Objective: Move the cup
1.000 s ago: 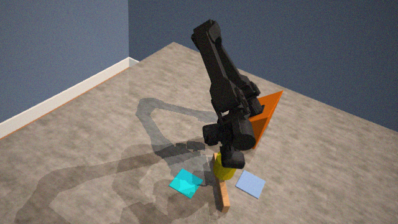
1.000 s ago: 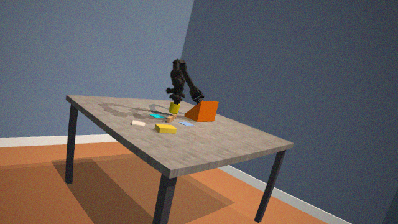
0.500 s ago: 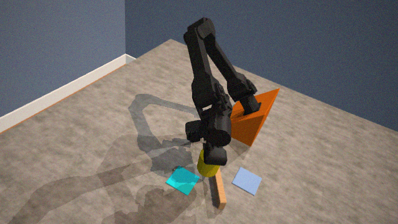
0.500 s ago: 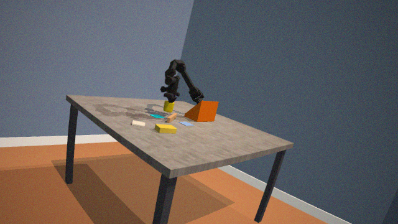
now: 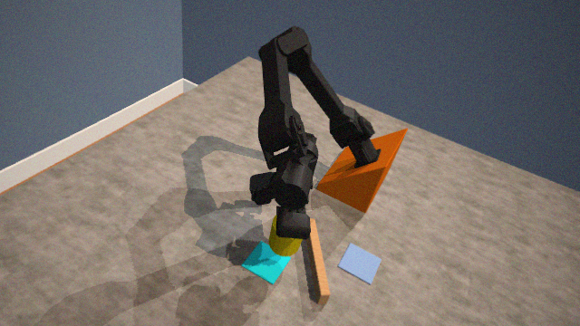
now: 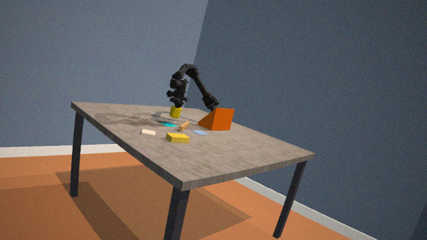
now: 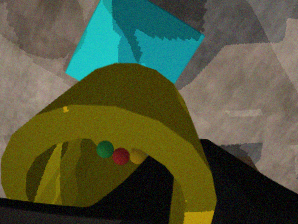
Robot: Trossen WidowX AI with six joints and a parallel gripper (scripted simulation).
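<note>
The cyan pad is 4 cm ahead of my gripper tip, 1 cm to the right of it and 10 cm below it. From my gripper tip the other things lie so: wooden bar (1 cm behind, 8 cm to the left, 8 cm below); yellow cup (2 cm ahead, 1 cm to the left); yellow block (25 cm ahead, 26 cm to the left, 8 cm below).
</note>
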